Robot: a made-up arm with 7 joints.
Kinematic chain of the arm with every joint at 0, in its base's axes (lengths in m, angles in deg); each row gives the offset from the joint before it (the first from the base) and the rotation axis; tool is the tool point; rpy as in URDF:
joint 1: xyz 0 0 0.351 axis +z
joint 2: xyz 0 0 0 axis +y
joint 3: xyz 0 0 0.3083 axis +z
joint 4: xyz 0.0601 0 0 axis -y
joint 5: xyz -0.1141 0 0.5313 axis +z
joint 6: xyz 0 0 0 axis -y
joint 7: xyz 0.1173 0 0 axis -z
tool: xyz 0 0 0 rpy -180 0 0
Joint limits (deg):
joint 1: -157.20..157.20
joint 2: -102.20..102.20
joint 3: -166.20..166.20
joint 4: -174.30..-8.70
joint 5: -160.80..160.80
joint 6: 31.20..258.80
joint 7: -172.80..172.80
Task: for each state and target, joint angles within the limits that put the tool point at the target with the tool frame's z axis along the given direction. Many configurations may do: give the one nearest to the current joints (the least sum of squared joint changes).
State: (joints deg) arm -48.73 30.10 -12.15 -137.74 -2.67 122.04 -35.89
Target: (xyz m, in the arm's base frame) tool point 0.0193 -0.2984 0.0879 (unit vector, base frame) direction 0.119 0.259 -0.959
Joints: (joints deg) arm -58.53 5.91 -11.01 -173.74 46.68 162.32 -35.89
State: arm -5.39 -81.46 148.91 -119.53 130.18 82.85 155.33
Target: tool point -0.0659 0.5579 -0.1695 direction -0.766 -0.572 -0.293
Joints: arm -23.92 -90.43 132.51 -104.05 114.55 58.64 155.33
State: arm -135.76 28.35 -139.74 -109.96 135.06 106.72 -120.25
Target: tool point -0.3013 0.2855 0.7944 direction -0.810 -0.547 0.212
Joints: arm -95.78 67.49 -148.81 -136.18 136.87 76.56 -120.25
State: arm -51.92 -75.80 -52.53 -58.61 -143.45 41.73 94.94
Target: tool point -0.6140 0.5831 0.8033 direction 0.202 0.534 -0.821
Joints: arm -64.27 -73.46 -50.73 -42.18 -150.11 60.59 94.94
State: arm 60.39 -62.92 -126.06 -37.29 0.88 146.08 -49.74
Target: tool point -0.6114 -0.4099 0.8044 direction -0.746 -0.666 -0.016
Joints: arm 19.57 -29.24 -155.14 -64.67 1.97 180.67 -49.74
